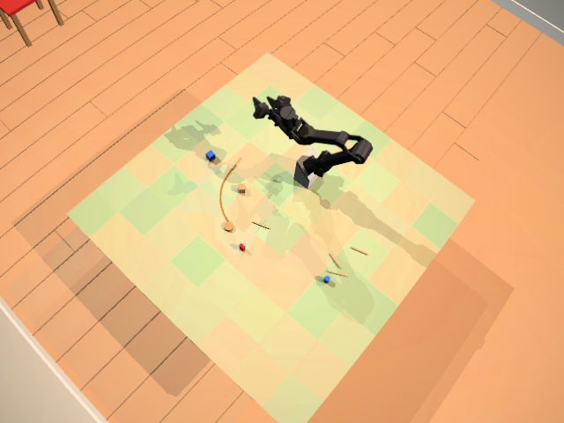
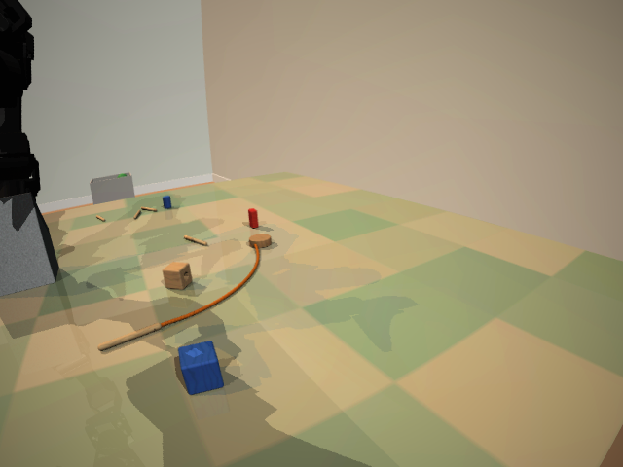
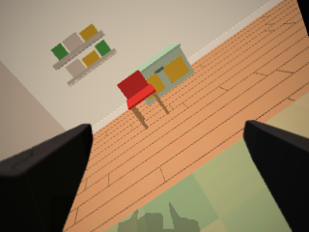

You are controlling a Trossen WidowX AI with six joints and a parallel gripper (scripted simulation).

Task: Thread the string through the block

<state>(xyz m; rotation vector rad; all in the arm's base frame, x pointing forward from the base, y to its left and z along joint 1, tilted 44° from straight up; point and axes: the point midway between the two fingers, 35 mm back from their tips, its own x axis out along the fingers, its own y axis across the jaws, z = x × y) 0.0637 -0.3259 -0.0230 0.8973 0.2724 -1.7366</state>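
My gripper tip is now 31 cm above the wooden block, 22 cm short of it and 13 cm to the right of it. Also, from my gripper tip: round wooden button 38 cm ahead, 32 cm below, 23 cm to the left; blue cube 31 cm below, 22 cm ahead, 9 cm to the right; thin wooden stick 32 cm below, 17 cm ahead, 2 cm to the left.
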